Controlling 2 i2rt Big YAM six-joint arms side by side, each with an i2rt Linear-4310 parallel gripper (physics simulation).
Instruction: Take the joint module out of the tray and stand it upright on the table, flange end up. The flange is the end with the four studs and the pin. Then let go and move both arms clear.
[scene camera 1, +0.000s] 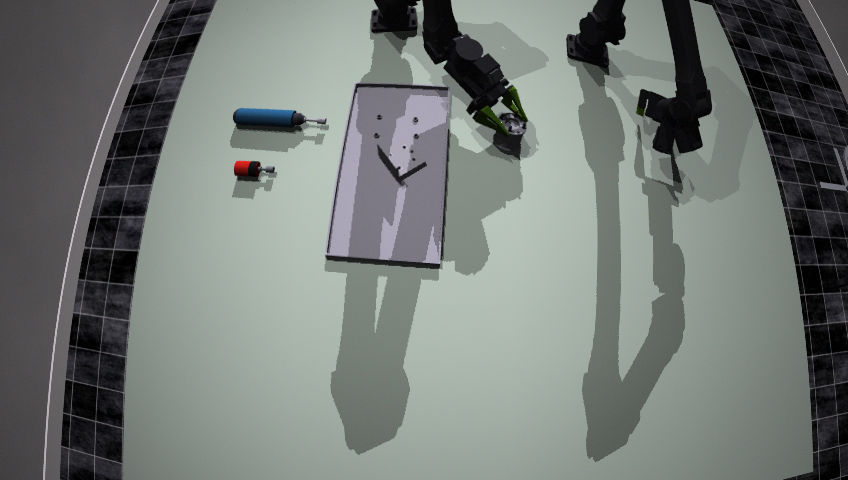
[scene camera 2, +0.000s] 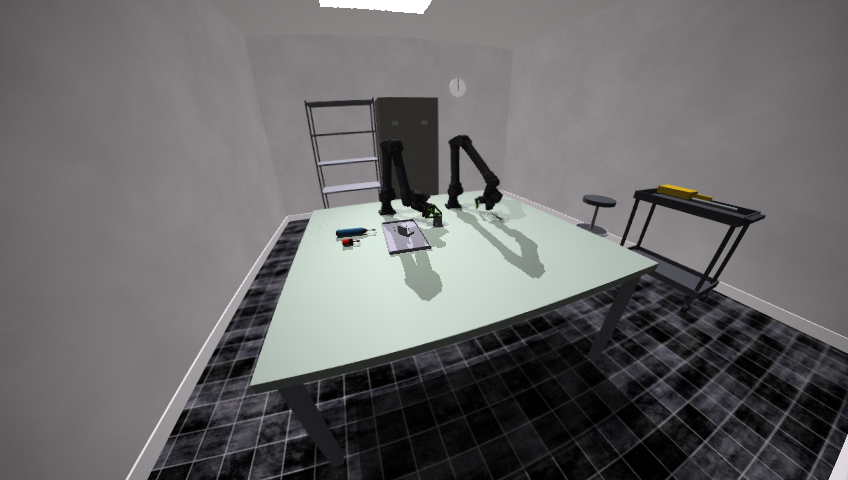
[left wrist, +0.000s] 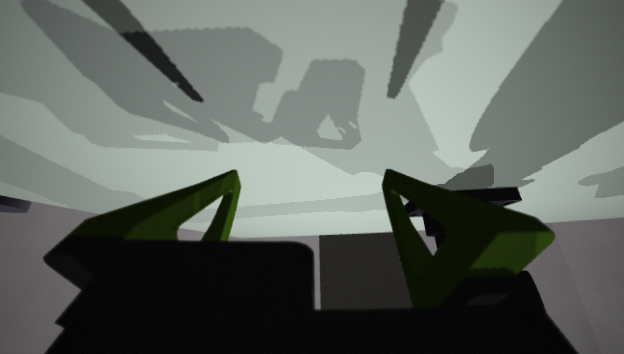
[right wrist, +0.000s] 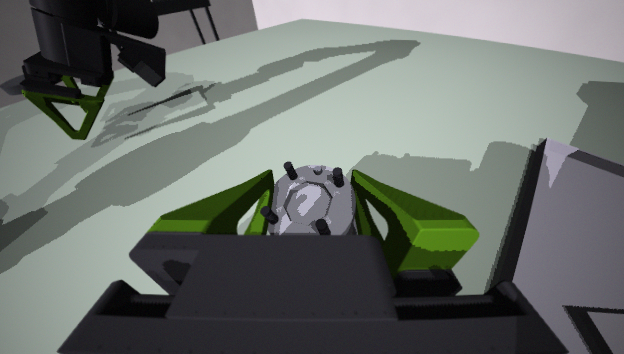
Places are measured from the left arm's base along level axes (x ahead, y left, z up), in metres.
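Pixels of known places: left gripper, between the fingertips: (scene camera 2: 482, 208) (left wrist: 311, 177) (right wrist: 85, 125); right gripper, between the fingertips: (scene camera 1: 517, 128) (scene camera 2: 439, 215) (right wrist: 312, 177); left arm's base, origin of its link: (scene camera 1: 587, 52) (scene camera 2: 452, 206); right arm's base, origin of its link: (scene camera 1: 394, 21) (scene camera 2: 387, 212).
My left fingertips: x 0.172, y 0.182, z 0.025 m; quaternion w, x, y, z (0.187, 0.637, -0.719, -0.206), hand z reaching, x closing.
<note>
For each thing: its top centre in the pictures, then the offset to it from my left fingertips. "pt": a spot on its surface instead. Level surfaces: height alone.
- joint module, centre of its top: (right wrist: 311, 181) (scene camera 1: 513, 120) (scene camera 2: 437, 212) dx +0.179, dy -0.387, dz +0.059 m
- tray, centre of its top: (scene camera 1: 391, 160) (scene camera 2: 403, 232) dx +0.287, dy -0.619, dz -0.009 m
- blue tool, a spot on its surface: (scene camera 1: 266, 117) (scene camera 2: 351, 229) pt dx +0.221, dy -0.926, dz +0.013 m
- red tool, centre of its top: (scene camera 1: 252, 165) (scene camera 2: 350, 238) dx +0.345, dy -0.918, dz +0.009 m
- table, height of its surface: dz -0.025 m
The joint module (scene camera 1: 511, 125) (scene camera 2: 437, 220) (right wrist: 316, 200) is a short dark cylinder with a bright grey flange. It is upright, flange end with its studs and pin up, to the right of the tray (scene camera 1: 340, 240) (scene camera 2: 393, 244) (right wrist: 575, 225) in scene camera 1. Its base is at or very near the table; a small gap cannot be ruled out. My right gripper (scene camera 1: 516, 126) (right wrist: 312, 177) is shut on the module, green fingers on opposite sides near the flange. My left gripper (left wrist: 311, 177) is open and empty above the table, well to the right in scene camera 1.
A grey angled block (scene camera 1: 389, 162) (scene camera 2: 405, 230) and several small pieces are in the tray. A blue tool (scene camera 1: 266, 117) (scene camera 2: 351, 231) and a red tool (scene camera 1: 246, 168) (scene camera 2: 347, 242) lie left of the tray. The table (scene camera 1: 505, 356) (scene camera 2: 357, 321) extends toward the picture's bottom.
</note>
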